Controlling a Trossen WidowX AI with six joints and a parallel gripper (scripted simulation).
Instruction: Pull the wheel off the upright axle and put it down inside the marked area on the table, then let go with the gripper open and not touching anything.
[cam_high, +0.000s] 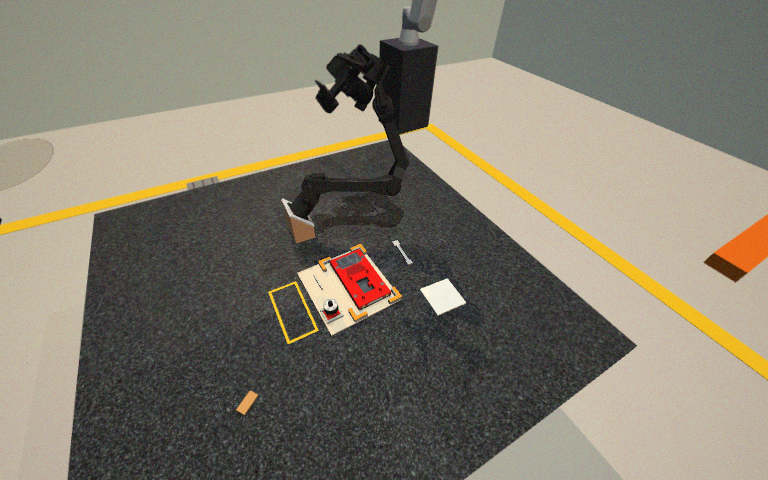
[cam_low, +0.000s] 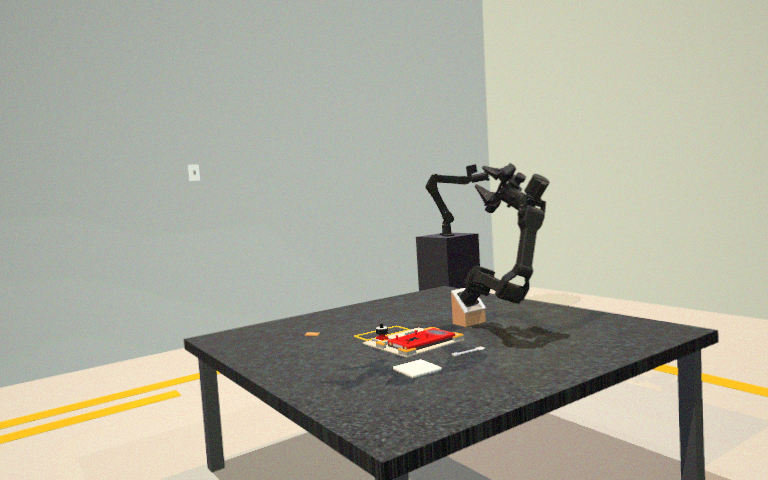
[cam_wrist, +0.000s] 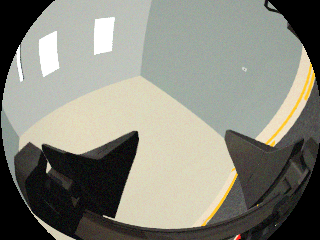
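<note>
My gripper tip is 50 cm above the wheel, 31 cm short of it and 18 cm to the left of it. Also, from my gripper tip: white bar 53 cm below, 22 cm ahead, 12 cm to the left; then upright axle 50 cm below, 31 cm ahead, 18 cm to the right; then white square tile 53 cm below, 43 cm ahead, 12 cm to the left.
</note>
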